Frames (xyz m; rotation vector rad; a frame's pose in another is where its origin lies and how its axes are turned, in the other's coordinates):
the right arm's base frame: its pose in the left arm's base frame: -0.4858 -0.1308 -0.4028 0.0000 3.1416 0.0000
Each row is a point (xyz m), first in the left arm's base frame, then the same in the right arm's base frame.
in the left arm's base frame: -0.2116 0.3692 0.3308
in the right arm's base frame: -0.2742 0.5000 -0.7336
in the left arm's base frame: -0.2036 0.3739 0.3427
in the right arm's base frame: -0.2822 0.5047 -0.7455
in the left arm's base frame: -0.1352 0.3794 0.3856
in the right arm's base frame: -0.3506 0.5102 -0.7884
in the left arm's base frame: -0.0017 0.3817 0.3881
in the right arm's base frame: -0.4841 0.5125 -0.7909
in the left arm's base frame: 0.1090 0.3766 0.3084
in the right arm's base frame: -0.5948 0.5074 -0.7112
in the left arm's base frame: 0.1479 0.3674 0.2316
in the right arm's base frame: -0.6337 0.4982 -0.6344
